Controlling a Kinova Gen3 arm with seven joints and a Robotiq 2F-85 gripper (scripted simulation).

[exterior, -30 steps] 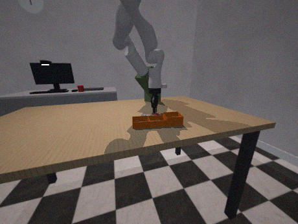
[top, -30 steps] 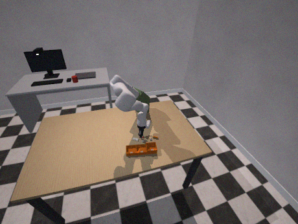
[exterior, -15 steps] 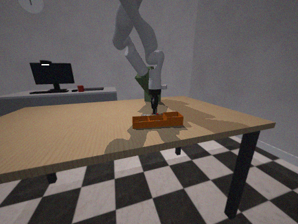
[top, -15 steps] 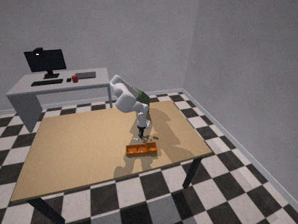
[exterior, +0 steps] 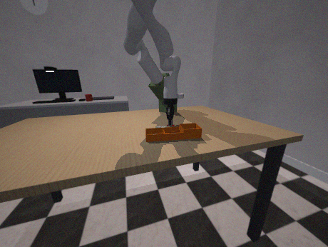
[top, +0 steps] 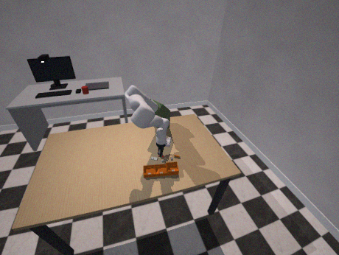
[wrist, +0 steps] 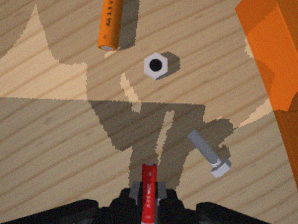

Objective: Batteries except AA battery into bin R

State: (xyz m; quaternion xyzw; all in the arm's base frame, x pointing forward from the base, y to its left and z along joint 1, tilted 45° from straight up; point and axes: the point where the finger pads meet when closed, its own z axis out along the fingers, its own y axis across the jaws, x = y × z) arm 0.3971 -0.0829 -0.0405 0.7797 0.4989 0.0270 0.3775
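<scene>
Now: hand 20 mm above the thin red battery. Also, from my hand: grey hex nut 50 mm ahead, 70 mm to the left, 20 mm below; then white domino tile 60 mm to the right, 20 mm below; then grey bolt 50 mm ahead, 20 mm below.
</scene>
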